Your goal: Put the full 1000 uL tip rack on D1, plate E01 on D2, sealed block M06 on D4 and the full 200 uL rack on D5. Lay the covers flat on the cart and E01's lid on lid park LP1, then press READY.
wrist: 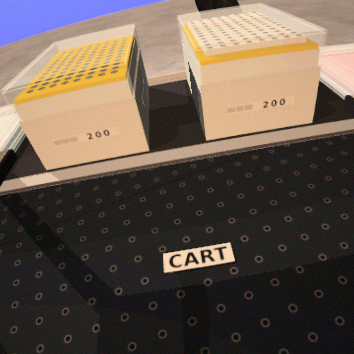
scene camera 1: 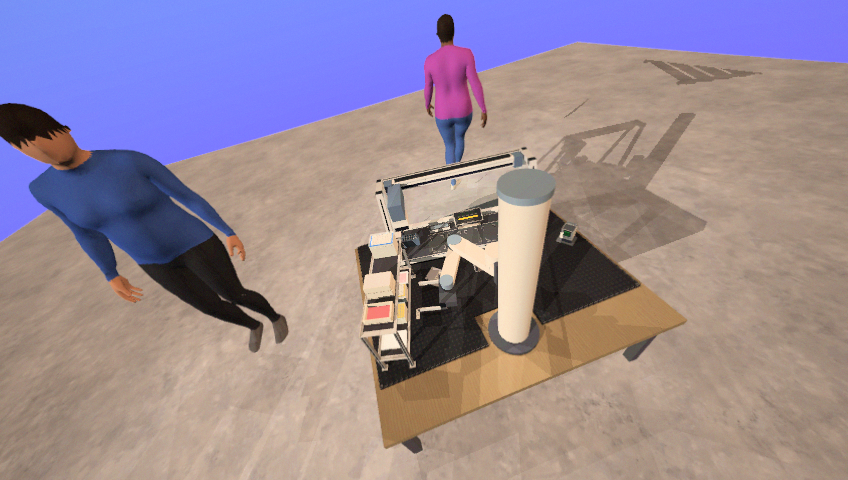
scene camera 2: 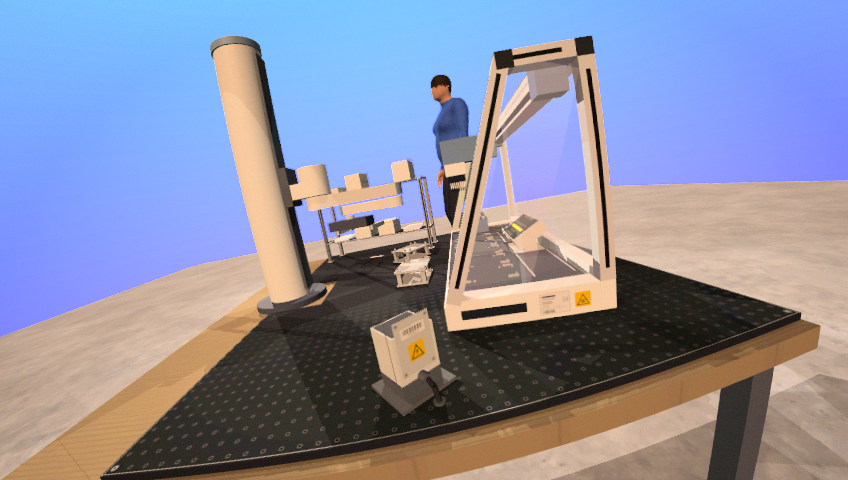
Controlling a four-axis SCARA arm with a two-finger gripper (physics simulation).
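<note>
In the wrist view two boxes marked 200 stand on the cart's lower shelf. The left 200 rack [wrist: 82, 130] has a yellow top with dark holes. The right 200 rack [wrist: 257, 97] has a pale dotted top over a yellow edge. Both have clear covers. A pink plate [wrist: 339, 67] shows partly at the right edge, and a pale plate [wrist: 7, 125] at the left. My gripper [scene camera 1: 425, 297] [wrist: 170, 105] is open and empty, in front of the cart [scene camera 1: 410, 356] [wrist: 175, 156]. A blue-edged box [scene camera 1: 382, 243], a white box [scene camera 1: 379, 284] and a red-topped plate [scene camera 1: 378, 312] stand on the cart's top shelf. Labels D1 to D5 are unreadable.
A flat stand [scene camera 1: 433, 273] lies beside my gripper. Two low stands [scene camera 2: 413, 273] [scene camera 2: 411, 253] stand between arm column [scene camera 1: 520, 267] [scene camera 2: 255, 178] and framed deck enclosure [scene camera 2: 476, 178]. A small console [scene camera 1: 567, 233] [scene camera 2: 407, 350] stands apart. A person in blue [scene camera 1: 127, 208] [scene camera 2: 451, 121] stands beyond the cart; one in pink [scene camera 1: 452, 83] behind the enclosure.
</note>
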